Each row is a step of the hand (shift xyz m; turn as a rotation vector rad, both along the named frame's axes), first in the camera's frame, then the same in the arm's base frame.
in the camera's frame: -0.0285 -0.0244 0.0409 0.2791 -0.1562 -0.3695
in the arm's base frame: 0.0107 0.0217 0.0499 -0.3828 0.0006 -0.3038
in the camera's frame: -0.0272 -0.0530 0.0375 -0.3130 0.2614 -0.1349
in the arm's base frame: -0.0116 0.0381 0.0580 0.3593 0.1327 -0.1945
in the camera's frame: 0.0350 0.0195 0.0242 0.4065 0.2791 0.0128
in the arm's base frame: -0.0028 -0.0455 0.0107 -0.0590 -0.4690 -0.1410
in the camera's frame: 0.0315 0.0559 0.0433 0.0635 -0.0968 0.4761
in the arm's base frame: 0.0304 -0.0698 0.0141 0.0036 -0.1510 0.4661
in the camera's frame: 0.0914 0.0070 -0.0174 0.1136 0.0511 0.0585
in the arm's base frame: -0.0584 -0.0671 -0.0281 -0.0227 -0.1340 0.0214
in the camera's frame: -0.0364 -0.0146 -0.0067 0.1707 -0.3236 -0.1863
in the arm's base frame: 0.0115 0.0379 0.0034 -0.3892 0.1165 -0.0591
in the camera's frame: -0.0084 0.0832 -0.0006 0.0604 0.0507 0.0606
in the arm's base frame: 0.0654 -0.0406 -0.0327 0.0120 -0.0944 0.0289
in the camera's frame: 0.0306 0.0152 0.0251 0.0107 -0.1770 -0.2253
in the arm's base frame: -0.0028 -0.0400 0.0137 -0.1890 0.1670 -0.1364
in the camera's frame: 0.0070 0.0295 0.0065 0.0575 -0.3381 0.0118
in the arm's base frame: 0.0183 -0.0242 -0.0065 -0.2786 0.1443 0.1390
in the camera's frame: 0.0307 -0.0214 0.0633 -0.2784 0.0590 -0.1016
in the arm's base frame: -0.0201 -0.0320 0.0631 0.1987 0.2102 -0.0874
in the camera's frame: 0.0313 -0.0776 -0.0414 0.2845 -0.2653 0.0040
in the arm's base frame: -0.0863 0.0341 -0.0102 -0.3751 -0.0656 0.0796
